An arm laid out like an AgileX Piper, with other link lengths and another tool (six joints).
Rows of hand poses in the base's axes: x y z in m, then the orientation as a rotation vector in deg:
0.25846 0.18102 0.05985 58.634 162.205 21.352
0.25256 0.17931 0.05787 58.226 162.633 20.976
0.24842 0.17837 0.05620 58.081 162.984 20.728
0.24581 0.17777 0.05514 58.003 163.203 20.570
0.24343 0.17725 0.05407 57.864 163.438 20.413
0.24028 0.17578 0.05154 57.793 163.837 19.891
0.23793 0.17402 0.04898 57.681 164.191 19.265
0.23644 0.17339 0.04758 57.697 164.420 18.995
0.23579 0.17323 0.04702 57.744 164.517 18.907
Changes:
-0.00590 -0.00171 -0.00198 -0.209 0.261 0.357
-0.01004 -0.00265 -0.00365 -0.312 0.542 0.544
-0.01265 -0.00325 -0.00471 -0.377 0.722 0.653
-0.01503 -0.00377 -0.00578 -0.446 0.894 0.802
-0.01818 -0.00524 -0.00831 -0.703 1.278 0.948
-0.02053 -0.00700 -0.01087 -1.043 1.622 1.098
-0.02202 -0.00763 -0.01227 -1.161 1.862 1.151
-0.02267 -0.00779 -0.01283 -1.189 1.975 1.152

